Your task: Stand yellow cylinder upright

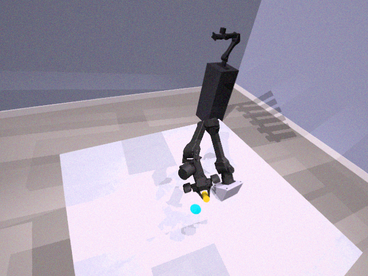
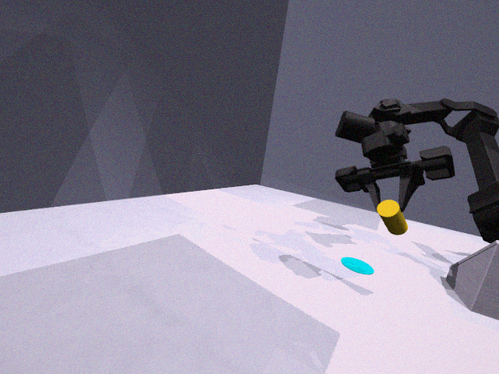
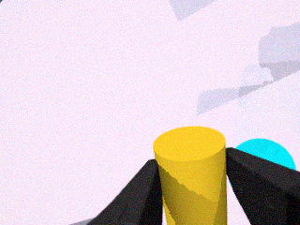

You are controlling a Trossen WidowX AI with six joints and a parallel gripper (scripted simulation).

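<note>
Right now the cyan circle is 12 cm below my gripper tip, 2 cm to the right of it and 2 cm ahead of it. Round my gripper tip: yellow cylinder 1 cm to the right, 1 cm below, 1 cm behind.
</note>
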